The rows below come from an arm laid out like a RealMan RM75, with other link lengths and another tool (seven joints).
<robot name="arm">
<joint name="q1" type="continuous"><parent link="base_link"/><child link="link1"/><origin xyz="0.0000 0.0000 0.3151" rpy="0.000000 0.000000 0.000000"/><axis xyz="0 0 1"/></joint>
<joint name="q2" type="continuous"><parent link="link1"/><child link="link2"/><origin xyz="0.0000 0.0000 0.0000" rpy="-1.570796 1.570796 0.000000"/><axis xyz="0 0 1"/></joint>
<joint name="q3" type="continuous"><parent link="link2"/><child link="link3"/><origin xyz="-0.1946 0.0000 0.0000" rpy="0.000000 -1.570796 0.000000"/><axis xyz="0 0 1"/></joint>
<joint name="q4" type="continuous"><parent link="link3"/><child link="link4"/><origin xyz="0.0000 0.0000 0.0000" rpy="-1.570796 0.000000 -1.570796"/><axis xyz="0 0 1"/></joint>
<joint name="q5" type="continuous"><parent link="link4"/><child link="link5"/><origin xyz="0.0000 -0.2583 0.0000" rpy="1.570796 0.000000 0.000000"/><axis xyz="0 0 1"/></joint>
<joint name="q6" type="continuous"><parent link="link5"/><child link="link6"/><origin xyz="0.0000 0.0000 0.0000" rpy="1.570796 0.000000 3.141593"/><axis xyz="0 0 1"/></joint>
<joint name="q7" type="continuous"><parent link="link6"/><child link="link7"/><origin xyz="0.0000 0.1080 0.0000" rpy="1.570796 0.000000 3.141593"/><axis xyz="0 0 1"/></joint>
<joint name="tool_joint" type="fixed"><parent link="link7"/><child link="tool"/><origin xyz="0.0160 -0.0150 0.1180" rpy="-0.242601 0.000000 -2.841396"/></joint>
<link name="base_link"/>
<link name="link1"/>
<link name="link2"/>
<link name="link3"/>
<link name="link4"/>
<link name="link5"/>
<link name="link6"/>
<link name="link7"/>
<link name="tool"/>
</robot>
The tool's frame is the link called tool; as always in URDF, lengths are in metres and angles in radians. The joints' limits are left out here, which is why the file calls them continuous.
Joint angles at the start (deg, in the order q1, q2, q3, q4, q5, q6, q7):
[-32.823 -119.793 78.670 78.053 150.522 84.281 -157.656]
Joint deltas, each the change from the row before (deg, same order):
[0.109 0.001 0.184 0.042 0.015 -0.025 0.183]
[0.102 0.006 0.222 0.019 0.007 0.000 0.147]
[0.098 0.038 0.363 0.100 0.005 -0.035 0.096]
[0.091 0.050 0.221 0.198 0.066 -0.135 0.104]
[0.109 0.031 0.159 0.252 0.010 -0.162 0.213]
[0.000 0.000 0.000 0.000 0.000 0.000 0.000]
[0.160 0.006 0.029 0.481 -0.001 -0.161 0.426]
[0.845 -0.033 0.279 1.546 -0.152 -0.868 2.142]
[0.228 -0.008 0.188 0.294 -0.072 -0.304 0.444]
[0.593 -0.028 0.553 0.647 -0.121 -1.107 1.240]
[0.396 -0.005 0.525 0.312 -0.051 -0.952 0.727]
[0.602 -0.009 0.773 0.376 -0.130 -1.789 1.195]
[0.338 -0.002 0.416 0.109 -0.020 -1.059 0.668]
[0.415 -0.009 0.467 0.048 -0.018 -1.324 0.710]
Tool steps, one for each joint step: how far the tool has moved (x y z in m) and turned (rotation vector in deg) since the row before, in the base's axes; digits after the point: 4 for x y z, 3 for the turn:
[-0.0003 -0.0005 -0.0006 -0.163 0.144 -0.187]
[-0.0003 -0.0007 -0.0008 -0.209 0.156 -0.151]
[0.0003 -0.0006 -0.0009 -0.203 0.215 -0.267]
[0.0005 0.0003 0.0002 0.055 0.185 -0.340]
[0.0009 0.0005 0.0004 0.076 0.106 -0.447]
[0.0000 0.0000 0.0000 0.000 0.000 0.000]
[0.0018 0.0009 0.0014 0.181 0.052 -0.710]
[0.0051 0.0026 0.0034 0.352 0.249 -2.884]
[0.0011 0.0004 0.0001 0.056 0.050 -0.650]
[0.0027 0.0019 0.0000 0.289 0.185 -1.843]
[0.0017 0.0015 -0.0006 0.251 0.161 -1.220]
[0.0028 0.0032 -0.0009 0.585 0.144 -2.002]
[0.0010 0.0019 -0.0005 0.359 0.128 -1.047]
[0.0007 0.0023 -0.0006 0.493 0.105 -1.107]

